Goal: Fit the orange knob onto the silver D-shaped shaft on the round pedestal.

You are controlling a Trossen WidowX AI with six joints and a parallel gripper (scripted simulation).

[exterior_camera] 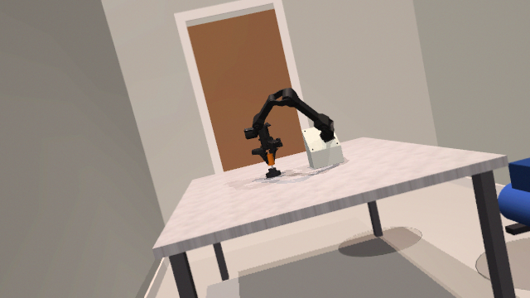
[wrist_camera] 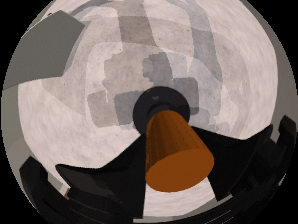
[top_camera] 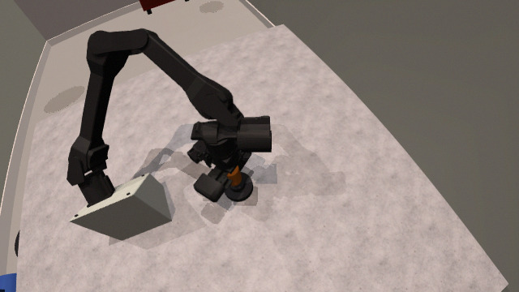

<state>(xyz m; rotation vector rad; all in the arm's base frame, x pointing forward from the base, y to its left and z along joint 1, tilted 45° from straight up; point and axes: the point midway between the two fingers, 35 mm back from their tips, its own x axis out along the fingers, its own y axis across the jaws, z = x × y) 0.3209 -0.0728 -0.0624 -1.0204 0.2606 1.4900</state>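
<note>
Now: the orange knob 30 mm above my gripper tip. Round my gripper tip: black round pedestal: 40 mm below.
</note>
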